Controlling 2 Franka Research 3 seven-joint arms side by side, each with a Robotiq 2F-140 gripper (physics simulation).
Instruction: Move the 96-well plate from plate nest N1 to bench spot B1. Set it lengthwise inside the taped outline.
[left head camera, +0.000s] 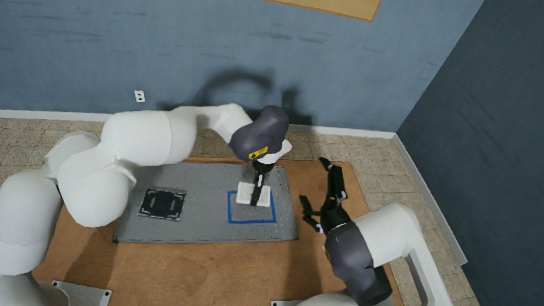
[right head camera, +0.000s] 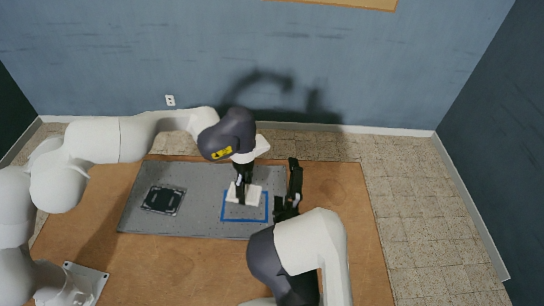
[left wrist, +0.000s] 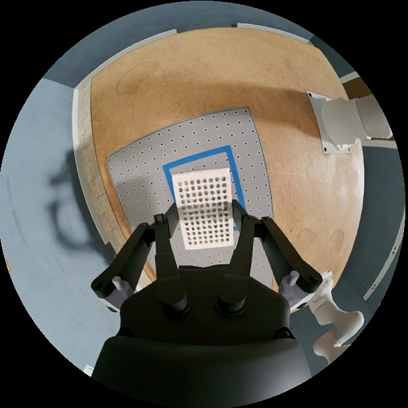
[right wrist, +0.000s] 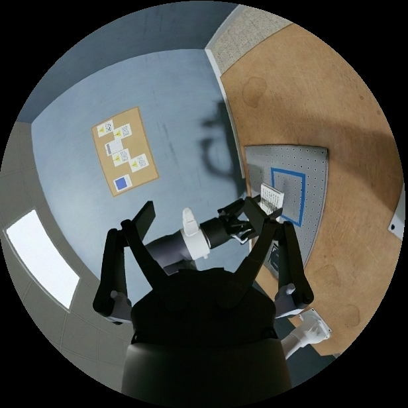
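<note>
The white 96-well plate (left head camera: 245, 194) (right head camera: 253, 195) (left wrist: 205, 185) (right wrist: 267, 194) is held above the blue taped outline (left head camera: 253, 221) (right head camera: 245, 220) (left wrist: 197, 156) (right wrist: 304, 195), overlapping its upper part in both head camera views. My left gripper (left head camera: 255, 199) (right head camera: 241, 197) (left wrist: 204, 208) is shut on the plate across its long sides, and its fingers hide part of it. In the left wrist view the plate is slightly turned against the outline. The black plate nest (left head camera: 162, 204) (right head camera: 163, 200) holds no plate. My right gripper (left head camera: 314, 181) (right head camera: 287, 182) (right wrist: 199, 206) is open and empty, right of the outline.
The outline and nest lie on a grey perforated board (left head camera: 205, 230) (right head camera: 200, 227) (left wrist: 140, 150) (right wrist: 315, 175) on the wooden table (left head camera: 175, 270) (right head camera: 175, 265) (left wrist: 200, 75). My right arm (left head camera: 385, 232) (right head camera: 305, 235) reaches in at the lower right of both head camera views.
</note>
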